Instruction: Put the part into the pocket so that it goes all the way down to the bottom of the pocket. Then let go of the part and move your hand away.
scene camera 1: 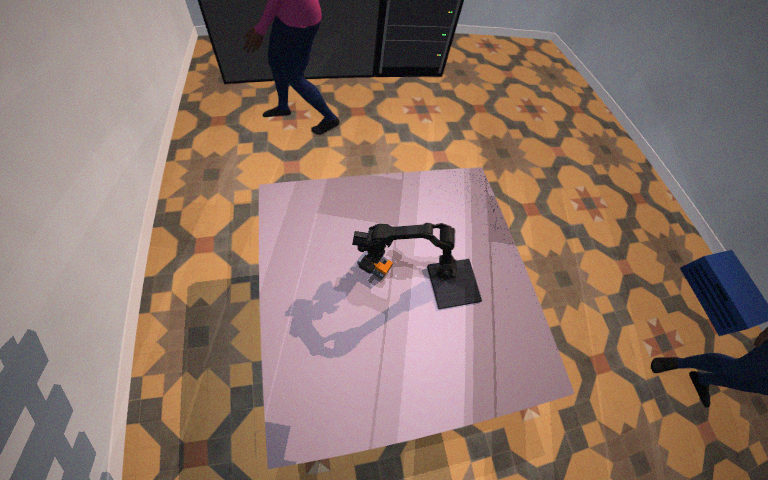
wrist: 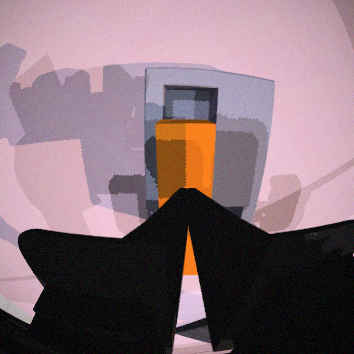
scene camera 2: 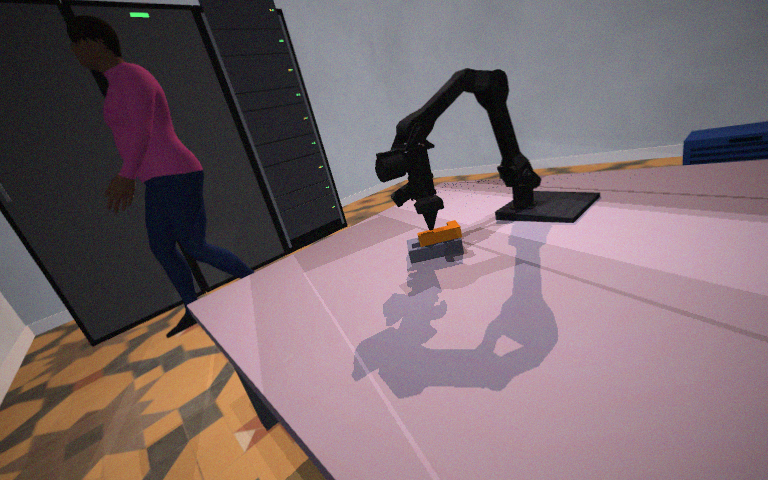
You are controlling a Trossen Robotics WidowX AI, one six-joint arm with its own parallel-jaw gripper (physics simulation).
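The orange L-shaped part rests on the grey block and stands clearly above its top face. In the wrist view one end of the pocket is uncovered beyond the part's end, and a dark bit of opening shows by the right finger. How deep the part sits is hidden. My gripper is shut and empty, pointing down. Its closed fingertips are at the part's top, touching or very close. The fingers cover the part's near portion in the wrist view.
The block stands on the pink table. The arm's dark base plate is to the right. The arm's shadow falls across the table. A person in pink is beyond the table, near dark cabinets.
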